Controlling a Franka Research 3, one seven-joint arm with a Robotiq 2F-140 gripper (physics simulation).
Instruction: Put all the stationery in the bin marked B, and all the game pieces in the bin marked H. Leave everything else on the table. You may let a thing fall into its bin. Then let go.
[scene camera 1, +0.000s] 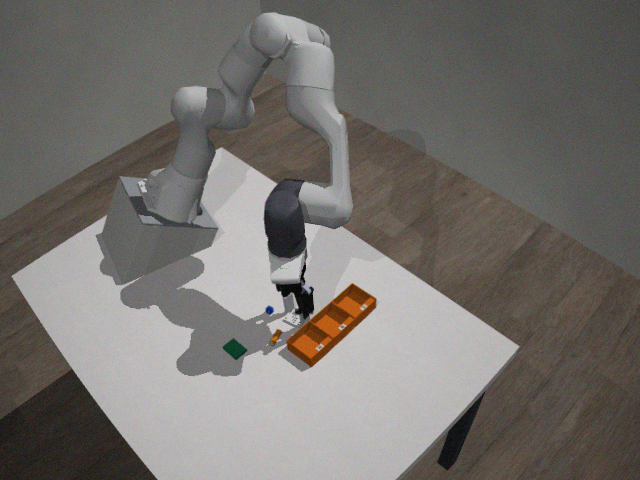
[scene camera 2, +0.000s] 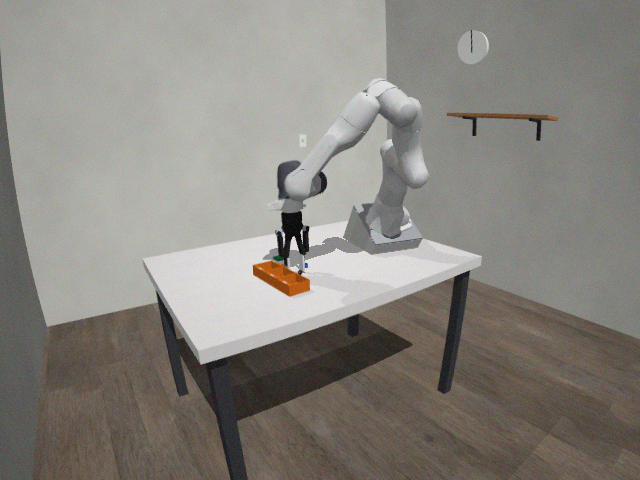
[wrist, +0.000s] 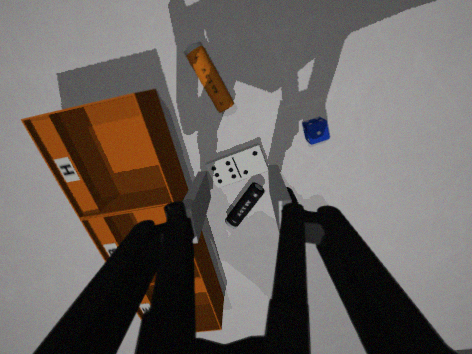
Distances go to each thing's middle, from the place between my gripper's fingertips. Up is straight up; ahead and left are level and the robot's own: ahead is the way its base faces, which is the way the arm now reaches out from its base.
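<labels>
The white domino (wrist: 249, 161) is 1 cm to the right of my hand. There's an orange tray (scene camera 1: 325, 330) too, and that's 8 cm ahead of my hand, 5 cm to the left of it and 1 cm above it. Then I can see an orange battery (wrist: 197, 56), 9 cm to the right of my hand and 2 cm ahead of it, and a black battery (wrist: 254, 192) that's 3 cm to the left of my hand and 1 cm behind it.
</labels>
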